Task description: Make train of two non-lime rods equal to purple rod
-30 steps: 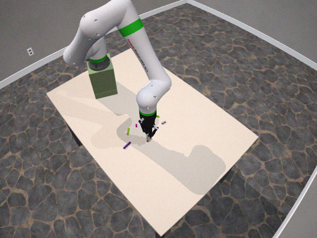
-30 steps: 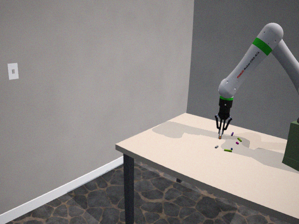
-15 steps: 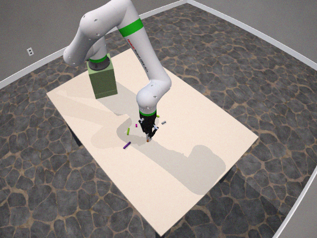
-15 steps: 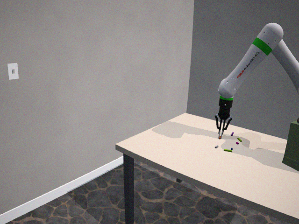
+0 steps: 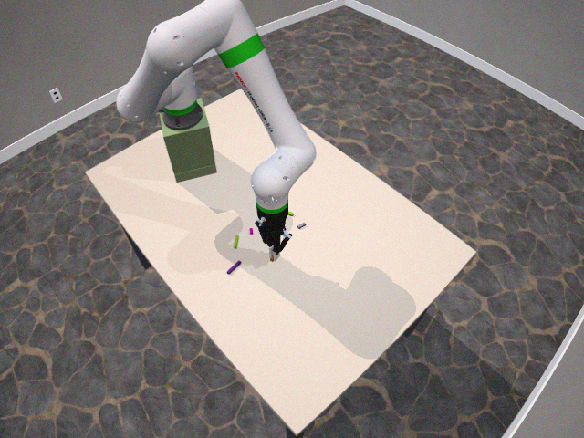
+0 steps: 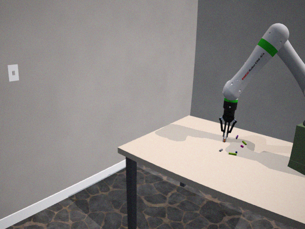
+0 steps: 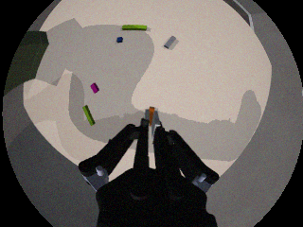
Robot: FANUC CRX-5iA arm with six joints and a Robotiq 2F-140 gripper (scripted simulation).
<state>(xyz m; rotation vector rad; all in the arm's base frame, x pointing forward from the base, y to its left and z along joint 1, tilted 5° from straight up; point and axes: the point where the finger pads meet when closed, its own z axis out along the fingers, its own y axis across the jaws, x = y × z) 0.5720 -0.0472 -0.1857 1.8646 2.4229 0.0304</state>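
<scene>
Now: hand 14 cm past the magenta rod, 3 cm above it and 1 cm to the right of it. Round my hand: orange rod (3 cm below); purple rod (13 cm to the right, 6 cm behind, 3 cm below); grey rod (16 cm to the left, 3 cm below, 3 cm behind).
</scene>
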